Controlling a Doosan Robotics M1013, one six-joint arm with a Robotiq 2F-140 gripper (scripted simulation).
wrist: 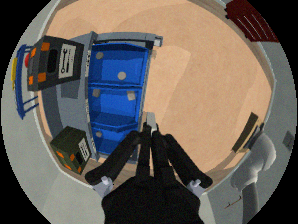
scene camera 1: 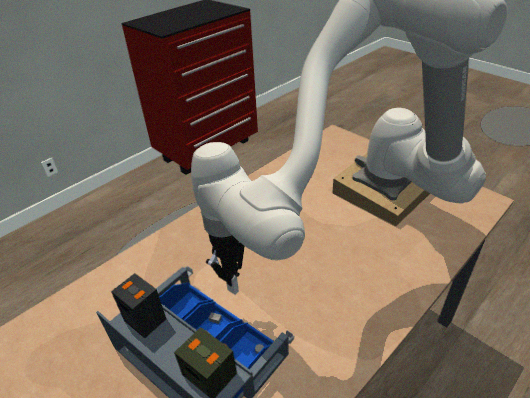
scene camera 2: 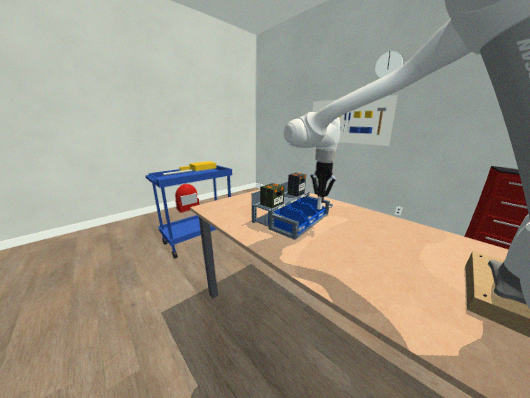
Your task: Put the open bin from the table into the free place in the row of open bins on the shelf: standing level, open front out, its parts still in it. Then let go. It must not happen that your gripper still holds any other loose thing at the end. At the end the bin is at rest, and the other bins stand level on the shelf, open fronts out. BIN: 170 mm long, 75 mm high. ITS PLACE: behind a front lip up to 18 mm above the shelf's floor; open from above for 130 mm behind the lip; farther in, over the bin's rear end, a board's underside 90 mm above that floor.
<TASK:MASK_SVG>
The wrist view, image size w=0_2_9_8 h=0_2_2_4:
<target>my gripper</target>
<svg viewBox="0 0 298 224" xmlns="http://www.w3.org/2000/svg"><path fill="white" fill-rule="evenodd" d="M85 174L85 180L102 198L101 205L105 214L104 224L204 224L199 217L199 198L212 185L213 180L199 170L171 134L161 134L155 120L155 113L147 112L142 132L130 131L102 165ZM150 145L154 177L150 176ZM141 144L135 176L127 179L111 192L113 182L137 145Z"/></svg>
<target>black box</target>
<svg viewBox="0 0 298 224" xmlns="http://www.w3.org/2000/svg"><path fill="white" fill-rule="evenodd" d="M84 44L44 35L30 49L27 67L27 91L41 91L58 84L79 80Z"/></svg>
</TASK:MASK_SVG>
